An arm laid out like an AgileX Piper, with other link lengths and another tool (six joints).
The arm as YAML. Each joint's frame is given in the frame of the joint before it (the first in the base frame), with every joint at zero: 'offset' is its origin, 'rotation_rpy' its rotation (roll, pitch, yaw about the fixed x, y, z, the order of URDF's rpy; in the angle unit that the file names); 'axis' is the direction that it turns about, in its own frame. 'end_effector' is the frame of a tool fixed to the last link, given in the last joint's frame.
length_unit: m
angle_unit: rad
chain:
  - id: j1
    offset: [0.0, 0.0, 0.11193]
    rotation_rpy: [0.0, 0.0, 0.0]
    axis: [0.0, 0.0, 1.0]
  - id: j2
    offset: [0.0, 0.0, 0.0]
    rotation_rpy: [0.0, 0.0, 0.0]
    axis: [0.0, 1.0, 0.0]
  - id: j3
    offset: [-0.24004, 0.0, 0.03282]
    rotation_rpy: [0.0, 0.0, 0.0]
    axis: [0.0, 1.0, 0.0]
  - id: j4
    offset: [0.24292, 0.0, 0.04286]
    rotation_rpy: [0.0, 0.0, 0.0]
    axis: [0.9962, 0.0, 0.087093]
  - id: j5
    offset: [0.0, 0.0, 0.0]
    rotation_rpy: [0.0, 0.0, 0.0]
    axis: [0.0, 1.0, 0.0]
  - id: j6
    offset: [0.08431, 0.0, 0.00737]
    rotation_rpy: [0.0, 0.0, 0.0]
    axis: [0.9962, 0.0, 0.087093]
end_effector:
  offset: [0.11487, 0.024, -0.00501]
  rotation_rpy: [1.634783, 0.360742, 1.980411]
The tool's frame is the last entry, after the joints.
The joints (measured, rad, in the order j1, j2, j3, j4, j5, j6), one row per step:
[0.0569 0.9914 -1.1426 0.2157 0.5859 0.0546]
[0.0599 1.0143 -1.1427 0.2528 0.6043 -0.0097]
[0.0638 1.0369 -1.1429 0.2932 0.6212 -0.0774]
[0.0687 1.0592 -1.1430 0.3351 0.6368 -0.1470]
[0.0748 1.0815 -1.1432 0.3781 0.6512 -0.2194]
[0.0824 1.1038 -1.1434 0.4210 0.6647 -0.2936]
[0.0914 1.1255 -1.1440 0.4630 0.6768 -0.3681]
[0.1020 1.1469 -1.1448 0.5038 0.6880 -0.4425]
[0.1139 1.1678 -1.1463 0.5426 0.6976 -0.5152]
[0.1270 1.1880 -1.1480 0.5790 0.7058 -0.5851]
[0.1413 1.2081 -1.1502 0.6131 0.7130 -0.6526]
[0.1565 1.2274 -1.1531 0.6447 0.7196 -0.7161]
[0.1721 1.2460 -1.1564 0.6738 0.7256 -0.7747]
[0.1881 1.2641 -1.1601 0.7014 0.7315 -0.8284]
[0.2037 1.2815 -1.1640 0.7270 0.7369 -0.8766]
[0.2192 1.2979 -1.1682 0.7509 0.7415 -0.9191]
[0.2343 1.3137 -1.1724 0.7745 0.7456 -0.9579]
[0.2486 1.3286 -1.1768 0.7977 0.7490 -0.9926]
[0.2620 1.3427 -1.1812 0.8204 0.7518 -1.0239]
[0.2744 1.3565 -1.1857 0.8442 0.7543 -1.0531]
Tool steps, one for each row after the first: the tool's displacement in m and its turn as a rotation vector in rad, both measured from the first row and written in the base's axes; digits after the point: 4 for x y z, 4 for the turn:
[0.0020 0.0054 -0.0101 -0.0264 0.0308 0.0377]
[0.0036 0.0114 -0.0194 -0.0515 0.0574 0.0797]
[0.0046 0.0179 -0.0281 -0.0755 0.0801 0.1249]
[0.0054 0.0249 -0.0363 -0.0997 0.0985 0.1736]
[0.0057 0.0323 -0.0441 -0.1244 0.1130 0.2252]
[0.0057 0.0399 -0.0511 -0.1490 0.1226 0.2783]
[0.0054 0.0478 -0.0576 -0.1735 0.1282 0.3329]
[0.0050 0.0558 -0.0633 -0.1976 0.1293 0.3871]
[0.0044 0.0638 -0.0685 -0.2208 0.1270 0.4403]
[0.0037 0.0718 -0.0734 -0.2434 0.1221 0.4926]
[0.0028 0.0798 -0.0776 -0.2646 0.1149 0.5432]
[0.0017 0.0877 -0.0815 -0.2835 0.1065 0.5912]
[0.0005 0.0955 -0.0850 -0.2994 0.0977 0.6370]
[-0.0008 0.1031 -0.0882 -0.3122 0.0890 0.6793]
[-0.0021 0.1104 -0.0909 -0.3219 0.0801 0.7180]
[-0.0034 0.1176 -0.0932 -0.3285 0.0712 0.7540]
[-0.0047 0.1245 -0.0951 -0.3320 0.0622 0.7865]
[-0.0060 0.1311 -0.0966 -0.3331 0.0533 0.8158]
[-0.0071 0.1374 -0.0977 -0.3312 0.0444 0.8425]

